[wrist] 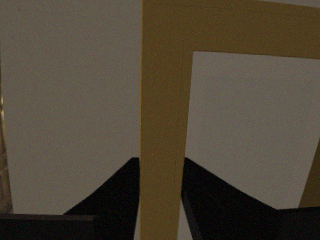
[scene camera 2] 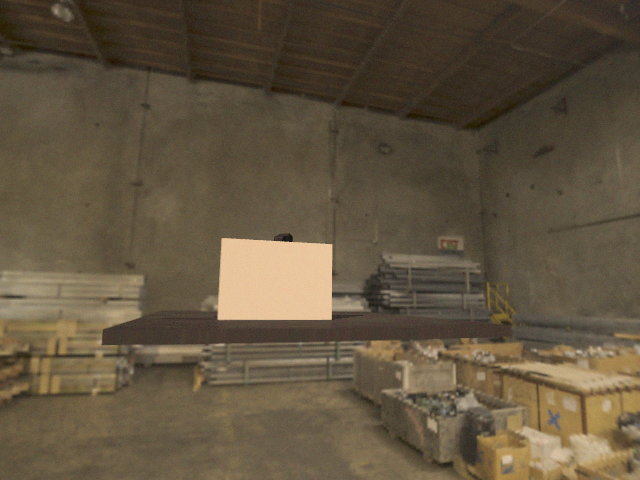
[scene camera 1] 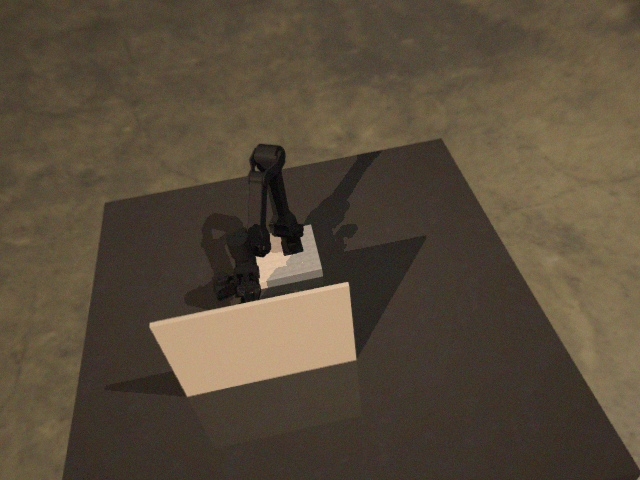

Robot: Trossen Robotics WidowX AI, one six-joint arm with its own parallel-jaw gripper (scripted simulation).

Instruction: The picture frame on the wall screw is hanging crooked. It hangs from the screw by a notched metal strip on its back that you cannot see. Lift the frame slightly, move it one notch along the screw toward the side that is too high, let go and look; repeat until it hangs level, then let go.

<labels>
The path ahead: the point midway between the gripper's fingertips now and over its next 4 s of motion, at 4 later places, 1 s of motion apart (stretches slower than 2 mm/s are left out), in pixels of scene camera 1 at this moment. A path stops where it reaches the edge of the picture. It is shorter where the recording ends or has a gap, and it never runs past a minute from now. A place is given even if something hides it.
My gripper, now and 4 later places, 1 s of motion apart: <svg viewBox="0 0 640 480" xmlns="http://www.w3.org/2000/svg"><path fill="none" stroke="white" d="M252 319L245 280L248 252L248 284L251 308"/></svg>
</labels>
